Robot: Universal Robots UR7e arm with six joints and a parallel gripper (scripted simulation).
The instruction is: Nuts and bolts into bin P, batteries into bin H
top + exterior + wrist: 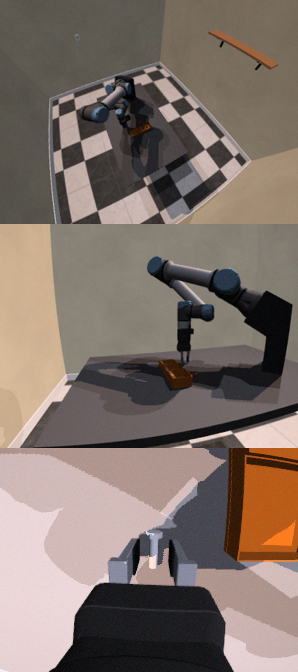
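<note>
My hand is 10 mm to the right of the grey bolt and 20 mm above it. The rest, counted from my hand: red battery: 110 mm ahead, 100 mm to the left, 10 mm below; then orange battery: 120 mm ahead, 110 mm to the left, 10 mm below; then orange three-compartment bin: 130 mm ahead, 110 mm to the left.
</note>
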